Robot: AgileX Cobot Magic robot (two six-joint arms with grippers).
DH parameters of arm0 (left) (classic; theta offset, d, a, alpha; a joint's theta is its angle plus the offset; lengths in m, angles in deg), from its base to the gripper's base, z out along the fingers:
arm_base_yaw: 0 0.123 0 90
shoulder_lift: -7.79 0 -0.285 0
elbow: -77.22 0 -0.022 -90
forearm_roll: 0 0.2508 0 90
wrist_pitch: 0 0 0.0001 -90
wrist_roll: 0 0.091 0 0
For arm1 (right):
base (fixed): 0 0 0 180
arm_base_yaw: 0 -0.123 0 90
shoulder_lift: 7.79 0 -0.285 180
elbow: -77.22 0 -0.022 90
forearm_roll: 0 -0.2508 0 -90
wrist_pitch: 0 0 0.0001 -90
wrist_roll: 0 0.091 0 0
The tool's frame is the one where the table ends.
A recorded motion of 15 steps. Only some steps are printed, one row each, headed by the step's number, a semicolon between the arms.
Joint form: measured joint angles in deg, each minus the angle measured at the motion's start. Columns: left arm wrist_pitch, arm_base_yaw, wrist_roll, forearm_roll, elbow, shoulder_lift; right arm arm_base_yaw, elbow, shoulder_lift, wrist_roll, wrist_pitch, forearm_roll.
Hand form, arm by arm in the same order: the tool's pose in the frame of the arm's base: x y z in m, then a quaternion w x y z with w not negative. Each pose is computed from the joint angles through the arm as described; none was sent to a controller.
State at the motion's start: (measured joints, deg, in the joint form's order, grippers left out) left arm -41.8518 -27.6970 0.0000 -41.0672 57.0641 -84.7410; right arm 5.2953 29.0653 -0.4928 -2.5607 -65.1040 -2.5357
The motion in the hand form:
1: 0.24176 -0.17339 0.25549 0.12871 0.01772 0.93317 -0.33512; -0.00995 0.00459 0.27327 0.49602 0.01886 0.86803 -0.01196
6: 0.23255 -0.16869 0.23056 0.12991 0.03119 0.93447 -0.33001; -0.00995 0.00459 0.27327 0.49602 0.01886 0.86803 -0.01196
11: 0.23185 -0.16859 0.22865 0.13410 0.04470 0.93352 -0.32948; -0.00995 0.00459 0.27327 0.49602 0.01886 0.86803 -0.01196
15: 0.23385 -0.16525 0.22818 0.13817 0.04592 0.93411 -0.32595; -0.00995 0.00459 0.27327 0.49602 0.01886 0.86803 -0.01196
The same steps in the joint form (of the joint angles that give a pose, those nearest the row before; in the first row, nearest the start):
1: 1.28 0.00 2.46 -2.92 -1.98 0.00; 0.00 0.00 0.00 0.00 0.00 0.00
6: 5.10 -0.06 10.36 -7.63 -7.88 -0.11; 0.00 0.00 0.00 0.00 0.00 0.00
11: 5.36 -0.06 12.83 -8.40 -8.33 -0.17; 0.00 0.00 0.00 0.00 0.00 0.00
15: 5.35 0.69 13.53 -8.13 -8.39 -0.17; 0.00 0.00 0.00 0.00 0.00 0.00

